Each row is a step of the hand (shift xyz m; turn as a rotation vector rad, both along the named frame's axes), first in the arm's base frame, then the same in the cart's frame.
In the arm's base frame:
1: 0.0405 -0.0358 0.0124 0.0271 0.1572 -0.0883
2: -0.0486 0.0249 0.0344 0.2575 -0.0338 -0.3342
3: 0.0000 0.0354 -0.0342 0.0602 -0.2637 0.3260
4: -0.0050 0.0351 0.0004 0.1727 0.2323 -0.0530
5: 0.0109 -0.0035 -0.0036 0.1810 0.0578 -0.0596
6: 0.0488 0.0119 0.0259 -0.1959 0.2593 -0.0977
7: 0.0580 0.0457 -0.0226 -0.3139 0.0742 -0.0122
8: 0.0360 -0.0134 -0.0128 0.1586 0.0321 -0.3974
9: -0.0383 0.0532 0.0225 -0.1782 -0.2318 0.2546
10: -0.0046 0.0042 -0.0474 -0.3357 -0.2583 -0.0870
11: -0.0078 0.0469 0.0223 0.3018 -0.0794 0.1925
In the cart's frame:
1: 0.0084 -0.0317 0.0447 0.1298 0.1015 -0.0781
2: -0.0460 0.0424 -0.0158 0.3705 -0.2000 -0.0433
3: 0.0334 0.0175 -0.0316 -0.2482 -0.1077 0.3259
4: 0.0091 0.0324 -0.0113 0.2403 0.1673 0.0293
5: 0.0086 -0.0059 0.0059 0.1860 0.0064 0.0708
6: 0.0238 0.0160 0.0487 0.0137 0.2150 -0.2622
7: 0.0717 0.0251 0.0140 -0.1896 0.0976 -0.2423
8: 0.0284 -0.0216 0.0192 0.3618 -0.1558 -0.1702
9: -0.0212 0.0617 -0.0233 -0.3642 -0.0817 0.1050
10: 0.0265 -0.0156 -0.0366 -0.2829 -0.2307 -0.2318
11: -0.0016 0.0525 -0.0010 0.0716 -0.0253 0.3587

